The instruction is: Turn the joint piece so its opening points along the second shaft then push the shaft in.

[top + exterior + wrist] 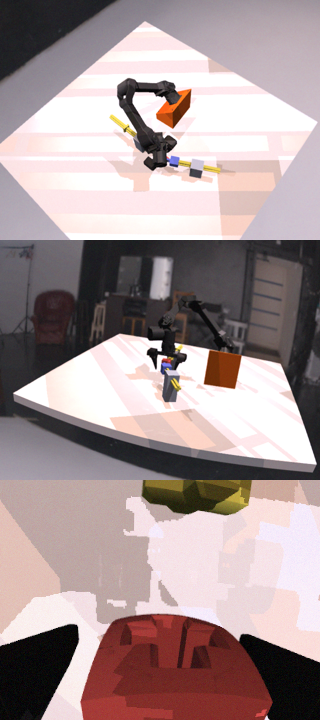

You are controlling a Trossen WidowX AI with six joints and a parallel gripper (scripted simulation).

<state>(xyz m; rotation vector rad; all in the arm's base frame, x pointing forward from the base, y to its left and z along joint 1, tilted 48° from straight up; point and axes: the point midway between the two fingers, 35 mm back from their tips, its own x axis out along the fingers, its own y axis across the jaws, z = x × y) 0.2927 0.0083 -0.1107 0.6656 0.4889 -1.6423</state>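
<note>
The red square joint piece is 40 mm above my gripper tip.
</note>
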